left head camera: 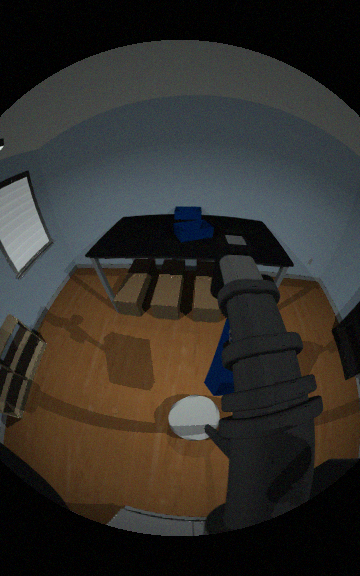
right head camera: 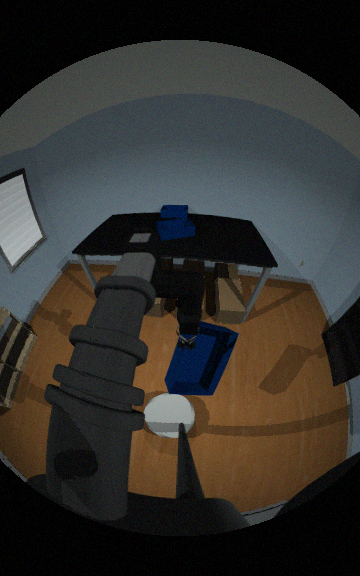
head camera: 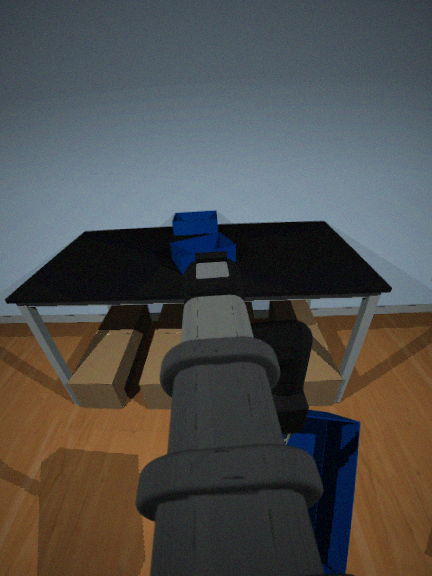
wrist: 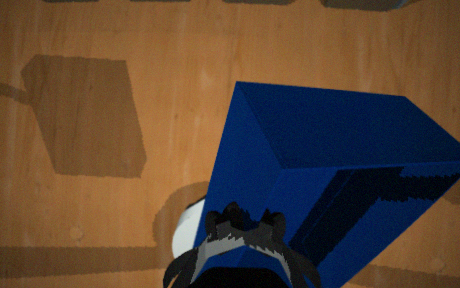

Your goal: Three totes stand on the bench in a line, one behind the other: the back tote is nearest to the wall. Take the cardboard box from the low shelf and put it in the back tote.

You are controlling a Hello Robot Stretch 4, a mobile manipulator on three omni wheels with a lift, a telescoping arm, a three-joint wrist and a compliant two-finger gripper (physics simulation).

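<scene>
The back tote is blue and stands on the black bench near the wall. Another blue tote stands turned in front of it, partly hidden by the arm in the head view. My gripper is shut on the wall of a third blue tote, held tilted in front of the bench. Several long cardboard boxes lie low under the bench; I cannot tell which is meant.
The arm reaches toward the bench and hides part of it and of the boxes. A round white part is low beside the arm. A wooden rack stands at the left, a dark panel at the right.
</scene>
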